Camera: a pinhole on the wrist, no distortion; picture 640 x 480 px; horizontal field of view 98.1 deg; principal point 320.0 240.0 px. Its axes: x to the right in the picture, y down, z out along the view. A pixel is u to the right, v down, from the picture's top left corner.
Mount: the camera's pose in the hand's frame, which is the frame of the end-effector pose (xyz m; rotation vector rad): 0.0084 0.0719 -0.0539 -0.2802 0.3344 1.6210
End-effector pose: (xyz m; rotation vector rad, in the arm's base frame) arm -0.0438 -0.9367 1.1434 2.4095 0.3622 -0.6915
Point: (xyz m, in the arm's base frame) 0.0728 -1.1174 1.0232
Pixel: 278.9 67.1
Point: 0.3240 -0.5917 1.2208
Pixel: behind the camera
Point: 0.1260 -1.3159 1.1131
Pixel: 452.4 139.3
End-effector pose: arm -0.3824 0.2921 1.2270 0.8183 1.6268 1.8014
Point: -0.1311 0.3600 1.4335
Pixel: 327.0 336.1
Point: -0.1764 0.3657 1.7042
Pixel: 490.7 269.2
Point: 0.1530 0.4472 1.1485
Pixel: 101.7 414.9
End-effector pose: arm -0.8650 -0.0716 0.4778 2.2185 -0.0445 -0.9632
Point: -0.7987 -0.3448 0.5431
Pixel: 475.8 126.5
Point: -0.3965 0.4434 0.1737
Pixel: behind the camera
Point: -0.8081 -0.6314 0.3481
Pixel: 367.0 84.3
